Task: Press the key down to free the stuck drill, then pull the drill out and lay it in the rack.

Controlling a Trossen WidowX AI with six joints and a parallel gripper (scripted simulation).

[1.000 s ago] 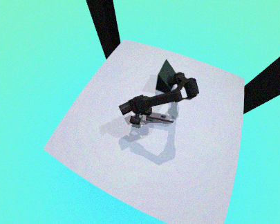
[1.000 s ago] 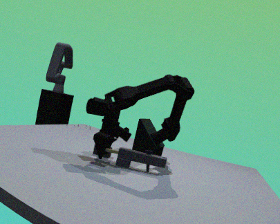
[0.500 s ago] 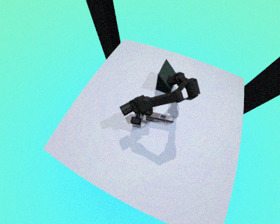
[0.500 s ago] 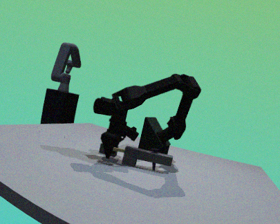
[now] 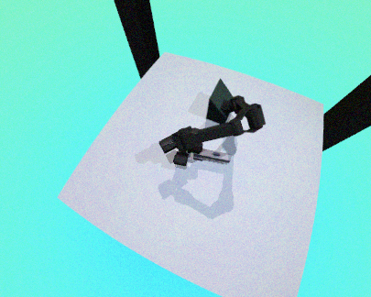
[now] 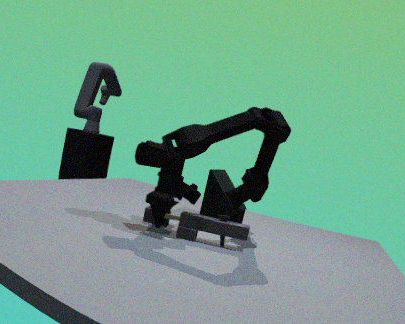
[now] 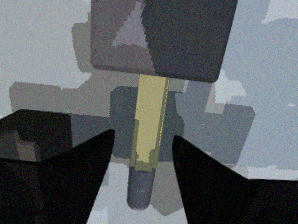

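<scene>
The drill is 4 cm to the left of my gripper tip, 3 cm above it and 1 cm behind it. Round my gripper tip: key 16 cm to the left, 4 cm above, 3 cm behind; rack 7 cm behind, 4 cm to the right, 1 cm above.
</scene>
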